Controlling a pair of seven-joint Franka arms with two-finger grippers.
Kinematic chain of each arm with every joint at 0, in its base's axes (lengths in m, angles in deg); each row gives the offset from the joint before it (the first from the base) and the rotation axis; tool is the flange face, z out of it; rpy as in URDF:
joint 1: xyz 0 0 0.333 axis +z
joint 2: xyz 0 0 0 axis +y
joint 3: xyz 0 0 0.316 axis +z
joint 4: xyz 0.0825 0 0 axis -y
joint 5: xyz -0.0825 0 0.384 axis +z
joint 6: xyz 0 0 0 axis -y
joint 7: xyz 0.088 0 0 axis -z
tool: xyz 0 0 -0.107 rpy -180 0 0
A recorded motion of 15 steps. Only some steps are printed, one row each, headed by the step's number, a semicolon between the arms.
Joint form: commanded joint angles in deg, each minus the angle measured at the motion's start. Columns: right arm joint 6, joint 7, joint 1, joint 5, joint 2, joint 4, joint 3; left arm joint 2, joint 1, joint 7, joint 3, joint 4, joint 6, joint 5.
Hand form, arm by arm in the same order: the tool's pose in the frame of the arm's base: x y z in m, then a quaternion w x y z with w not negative. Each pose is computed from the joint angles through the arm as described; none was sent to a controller.
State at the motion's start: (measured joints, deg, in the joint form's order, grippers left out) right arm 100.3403 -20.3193 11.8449 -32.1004 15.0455 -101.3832 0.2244; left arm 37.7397 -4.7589 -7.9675 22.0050 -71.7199 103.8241 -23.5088
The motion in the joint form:
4: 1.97 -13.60 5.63 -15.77 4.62 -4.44 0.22; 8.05 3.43 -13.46 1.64 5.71 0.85 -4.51
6: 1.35 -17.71 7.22 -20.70 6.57 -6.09 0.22; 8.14 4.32 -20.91 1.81 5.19 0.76 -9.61
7: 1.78 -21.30 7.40 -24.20 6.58 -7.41 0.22; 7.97 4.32 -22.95 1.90 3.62 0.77 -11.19
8: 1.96 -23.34 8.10 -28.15 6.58 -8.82 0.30; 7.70 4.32 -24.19 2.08 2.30 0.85 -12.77
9: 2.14 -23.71 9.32 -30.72 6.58 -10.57 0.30; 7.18 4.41 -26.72 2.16 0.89 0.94 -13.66
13: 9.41 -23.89 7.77 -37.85 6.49 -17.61 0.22; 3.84 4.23 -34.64 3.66 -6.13 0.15 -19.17
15: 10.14 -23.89 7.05 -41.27 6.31 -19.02 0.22; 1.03 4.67 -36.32 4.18 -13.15 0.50 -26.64
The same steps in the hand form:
4: 0.5903 0.1237 0.3369 0.34057 0.73392 0.53946 -0.23315; 0.7323 0.1613 0.3410 0.08668 0.91726 0.38735 -0.03279
6: 0.5828 0.1327 0.3093 0.36107 0.67158 0.58630 -0.27363; 0.7307 0.1685 0.3375 0.12493 0.87541 0.46480 -0.04486
7: 0.5803 0.1313 0.3033 0.37312 0.62956 0.61594 -0.29164; 0.7263 0.1697 0.3281 0.13480 0.86028 0.48820 -0.05835
8: 0.5760 0.1352 0.2972 0.39211 0.58821 0.63805 -0.30521; 0.7225 0.1714 0.3224 0.14510 0.84812 0.50508 -0.06738
9: 0.5673 0.1436 0.2877 0.40562 0.55844 0.65241 -0.31302; 0.7178 0.1743 0.3186 0.15019 0.83099 0.53008 -0.07687
13: 0.5464 0.1285 0.2452 0.41181 0.49409 0.70008 -0.31011; 0.6919 0.1866 0.3110 0.18245 0.75680 0.61575 -0.12171
15: 0.5438 0.1203 0.2401 0.42368 0.47167 0.70652 -0.31442; 0.6676 0.1956 0.2976 0.23595 0.69796 0.65795 -0.15583

